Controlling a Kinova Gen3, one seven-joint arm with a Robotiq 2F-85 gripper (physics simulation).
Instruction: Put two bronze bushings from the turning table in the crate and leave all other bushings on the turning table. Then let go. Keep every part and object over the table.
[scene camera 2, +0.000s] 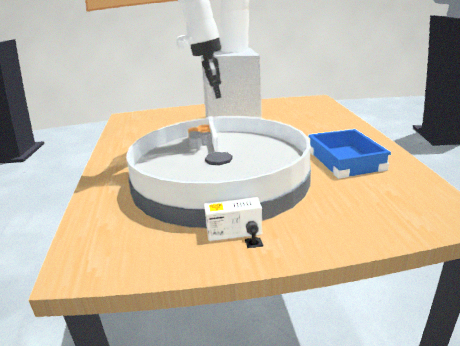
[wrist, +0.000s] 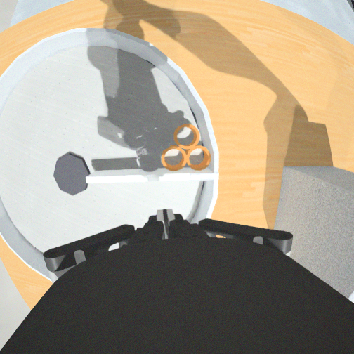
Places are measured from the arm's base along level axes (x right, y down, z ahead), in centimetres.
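Pixels of known places: gripper, fingertip midpoint: (scene camera 2: 218, 99); arm's base at its link origin: (scene camera 2: 234, 50).
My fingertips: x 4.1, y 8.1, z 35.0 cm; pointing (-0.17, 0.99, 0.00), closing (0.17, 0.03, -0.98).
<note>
For each thing: its top centre in the pictures, then the offset to it from my fingertips. "spot": a spot on its surface instead.
- grey bushing at its top centre: (scene camera 2: 195, 136) dx +6.5, dy +8.3, dz +4.5 cm
- blue crate at its top centre: (scene camera 2: 348, 142) dx -32.9, dy +11.1, dz +5.6 cm
- white divider at a spot on its surface: (scene camera 2: 214, 136) spot: dx +1.1, dy +6.8, dz +9.2 cm
- dark hub at its top centre: (scene camera 2: 218, 156) dx +0.1, dy +10.0, dz +14.5 cm
- white control box at a spot on its surface: (scene camera 2: 232, 220) spot: dx -3.3, dy +12.3, dz +39.6 cm
Three orange-bronze ring-shaped bushings (wrist: 186, 125) (wrist: 174, 169) (wrist: 198, 169) (scene camera 2: 199, 129) stand grouped beside the white divider, near the rim of the turning table (scene camera 2: 220, 192) (wrist: 45, 105). A grey bushing (scene camera 2: 194, 144) (wrist: 149, 160) stands beside them in shadow, toward the hub; whether more grey ones stand there is unclear. The blue crate (scene camera 2: 361, 165) stands right of the turning table in the scene view; its visible inside shows bare blue floor. My gripper (scene camera 2: 218, 95) (wrist: 165, 219) is shut with nothing between its fingers. It hangs high above the back of the turning table.
The white divider (scene camera 2: 214, 136) (wrist: 120, 178) runs from near the dark hub (scene camera 2: 219, 158) (wrist: 71, 173) to the raised rim. A white control box (scene camera 2: 232, 220) with a black knob stands at the turning table's front. The grey robot pedestal (scene camera 2: 235, 85) (wrist: 320, 215) stands behind.
</note>
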